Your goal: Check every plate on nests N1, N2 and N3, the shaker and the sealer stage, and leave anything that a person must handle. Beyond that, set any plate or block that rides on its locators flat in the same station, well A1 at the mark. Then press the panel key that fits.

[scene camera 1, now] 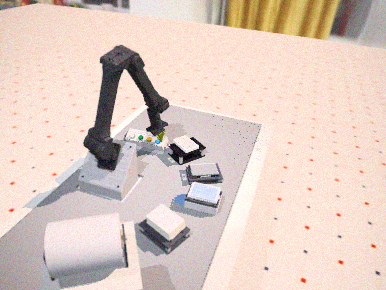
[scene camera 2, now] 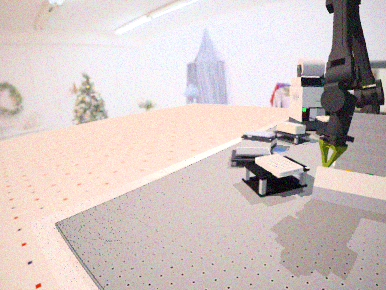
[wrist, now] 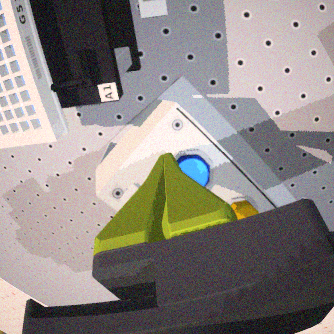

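My gripper (scene camera 1: 160, 136) (scene camera 2: 328, 164) (wrist: 168, 161) is shut and empty, its green tips at the edge of the panel's blue key (scene camera 1: 158, 142) (wrist: 194, 170), which shows bright light blue. The key panel (scene camera 1: 131, 132) (scene camera 2: 350, 186) (wrist: 150, 150) also has a yellow key (scene camera 1: 149, 139) (wrist: 244, 209) and a green key (scene camera 1: 141, 137). A white plate (scene camera 1: 186, 143) (scene camera 2: 281, 166) (wrist: 17, 75) sits on the raised black station; whether it lies fully flat I cannot tell. A low grey plate (scene camera 1: 205, 169) and a bluish-topped plate (scene camera 1: 204, 192) sit on the middle stations. A thick white block (scene camera 1: 166, 221) (scene camera 2: 291, 128) sits on a dark station.
A machine with a large white roll (scene camera 1: 85, 246) (scene camera 2: 311, 68) stands at the near end in the first scene view; a green light (scene camera 2: 304, 109) shows on it. A blue patch (scene camera 1: 179, 200) lies beside the bluish-topped plate's station. The A1 label (wrist: 108, 92) marks the black station's corner.
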